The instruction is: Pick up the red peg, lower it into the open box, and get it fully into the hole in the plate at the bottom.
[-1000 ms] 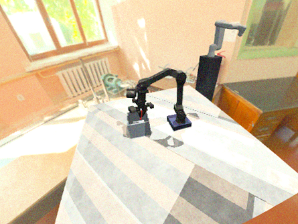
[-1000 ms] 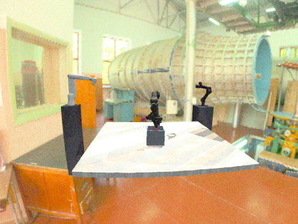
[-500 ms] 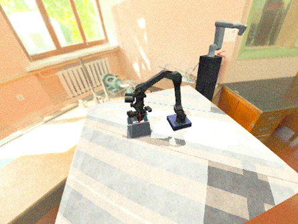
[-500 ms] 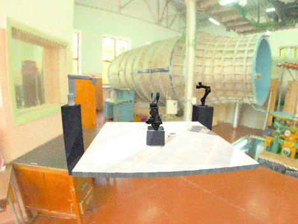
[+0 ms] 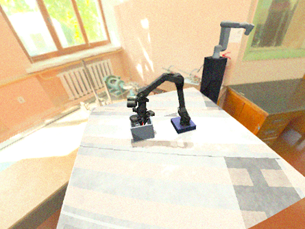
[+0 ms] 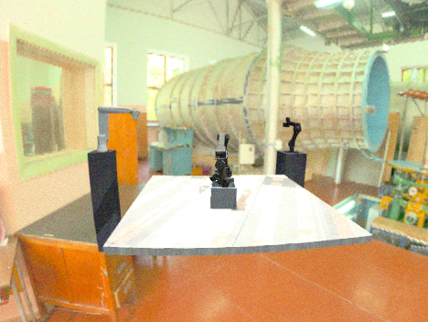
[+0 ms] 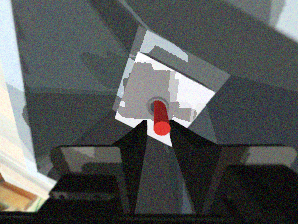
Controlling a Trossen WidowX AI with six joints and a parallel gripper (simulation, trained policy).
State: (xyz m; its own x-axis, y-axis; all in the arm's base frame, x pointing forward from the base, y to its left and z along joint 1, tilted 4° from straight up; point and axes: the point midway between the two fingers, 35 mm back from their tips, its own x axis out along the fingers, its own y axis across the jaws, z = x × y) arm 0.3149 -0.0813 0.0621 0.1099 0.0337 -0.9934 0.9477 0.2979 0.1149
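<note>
My gripper tip is now 1 cm to the left of the red peg and 1 cm above it. The rest, counted from my gripper tip: light plate: 1 cm ahead, 1 cm to the right, 3 cm below.
</note>
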